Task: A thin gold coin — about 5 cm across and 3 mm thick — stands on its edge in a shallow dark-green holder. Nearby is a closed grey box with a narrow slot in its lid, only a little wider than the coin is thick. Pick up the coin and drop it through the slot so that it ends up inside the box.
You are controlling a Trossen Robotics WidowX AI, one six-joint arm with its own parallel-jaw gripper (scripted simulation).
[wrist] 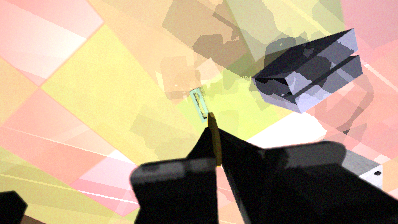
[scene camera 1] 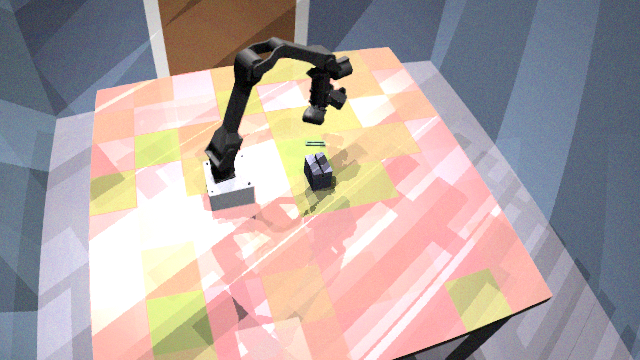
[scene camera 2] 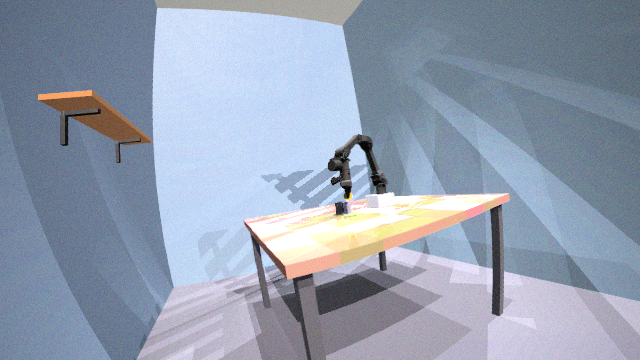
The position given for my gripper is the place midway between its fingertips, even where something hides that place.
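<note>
A thin gold coin is held by my gripper (scene camera 1: pixel 317 122). The wrist view gives me my gripper (wrist: pixel 210 130) too.
</note>
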